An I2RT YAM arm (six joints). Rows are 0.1 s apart.
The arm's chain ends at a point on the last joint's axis. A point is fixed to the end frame.
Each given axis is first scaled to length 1.
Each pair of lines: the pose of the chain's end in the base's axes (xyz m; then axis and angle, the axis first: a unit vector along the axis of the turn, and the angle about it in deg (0 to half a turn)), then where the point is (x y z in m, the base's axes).
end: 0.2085, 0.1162, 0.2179, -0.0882, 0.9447, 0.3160, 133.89
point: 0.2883 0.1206 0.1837
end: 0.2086, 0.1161, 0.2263, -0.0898, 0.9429, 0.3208, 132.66
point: 0.2892 0.1207 0.1939
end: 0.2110, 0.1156, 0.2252, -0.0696, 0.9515, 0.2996, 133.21
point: 0.2909 0.1157 0.1908
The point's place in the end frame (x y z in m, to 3 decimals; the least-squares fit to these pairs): -0.029 -0.041 0.071
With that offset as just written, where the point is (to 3 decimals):
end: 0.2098, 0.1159, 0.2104, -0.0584, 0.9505, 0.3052, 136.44
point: 0.288 0.117 0.171
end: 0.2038, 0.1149, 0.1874, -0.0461, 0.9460, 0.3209, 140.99
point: 0.278 0.118 0.142
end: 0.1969, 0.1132, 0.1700, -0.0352, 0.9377, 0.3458, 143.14
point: 0.269 0.120 0.122
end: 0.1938, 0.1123, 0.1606, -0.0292, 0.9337, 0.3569, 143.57
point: 0.266 0.120 0.112
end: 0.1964, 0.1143, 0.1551, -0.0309, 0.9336, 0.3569, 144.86
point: 0.267 0.123 0.106
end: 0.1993, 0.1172, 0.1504, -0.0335, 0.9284, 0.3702, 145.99
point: 0.269 0.128 0.100
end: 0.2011, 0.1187, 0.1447, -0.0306, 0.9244, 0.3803, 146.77
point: 0.270 0.131 0.094
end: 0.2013, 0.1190, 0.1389, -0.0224, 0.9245, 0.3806, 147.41
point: 0.270 0.131 0.087
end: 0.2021, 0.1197, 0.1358, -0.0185, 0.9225, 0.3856, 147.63
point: 0.270 0.132 0.084
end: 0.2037, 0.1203, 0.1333, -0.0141, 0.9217, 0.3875, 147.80
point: 0.272 0.133 0.081
